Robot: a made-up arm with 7 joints.
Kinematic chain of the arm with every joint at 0, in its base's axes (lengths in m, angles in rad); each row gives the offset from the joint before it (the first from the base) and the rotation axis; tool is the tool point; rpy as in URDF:
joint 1: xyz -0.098 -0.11 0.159 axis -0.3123 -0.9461 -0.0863
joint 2: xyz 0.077 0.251 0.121 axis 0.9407 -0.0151 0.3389
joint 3: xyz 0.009 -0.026 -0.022 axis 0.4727 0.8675 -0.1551
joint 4: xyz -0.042 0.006 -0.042 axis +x
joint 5: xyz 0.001 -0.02 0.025 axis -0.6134 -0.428 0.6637
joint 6: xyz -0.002 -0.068 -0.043 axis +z
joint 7: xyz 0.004 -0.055 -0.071 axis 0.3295 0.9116 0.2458
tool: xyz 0.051 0 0.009 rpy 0.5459 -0.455 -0.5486
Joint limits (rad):
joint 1: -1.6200..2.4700
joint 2: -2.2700..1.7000
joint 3: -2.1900..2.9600
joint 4: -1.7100..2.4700
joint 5: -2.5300..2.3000
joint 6: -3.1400..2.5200
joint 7: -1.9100..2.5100
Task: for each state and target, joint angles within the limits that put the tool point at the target. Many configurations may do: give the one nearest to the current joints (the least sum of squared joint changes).
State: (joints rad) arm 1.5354 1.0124 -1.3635 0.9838 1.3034 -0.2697 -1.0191
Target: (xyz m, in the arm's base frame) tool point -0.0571 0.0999 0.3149
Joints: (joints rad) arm 1.4384 1.2342 -1.2366 0.9056 1.3632 -0.2837 -1.1273
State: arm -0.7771 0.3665 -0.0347 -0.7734 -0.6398 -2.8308 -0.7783
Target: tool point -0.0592 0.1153 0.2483
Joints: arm -1.0731 0.3995 0.0117 -0.7757 -0.6772 -3.0700 -0.9983
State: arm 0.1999 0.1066 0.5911 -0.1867 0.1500 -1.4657 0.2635
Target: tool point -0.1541 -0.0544 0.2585
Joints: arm 0.2494 -0.5538 0.2790 -0.2254 0.1996 -1.3394 0.3871
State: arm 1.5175 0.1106 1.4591 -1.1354 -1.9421 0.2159 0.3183
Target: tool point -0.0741 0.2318 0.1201
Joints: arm 0.9506 -0.3991 1.1992 -0.7371 -2.5300 1.1222 0.2108
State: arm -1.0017 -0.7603 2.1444 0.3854 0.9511 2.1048 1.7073
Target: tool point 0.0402 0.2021 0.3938
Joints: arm -0.6722 -0.4282 2.6212 0.4113 0.3653 2.1487 1.7961
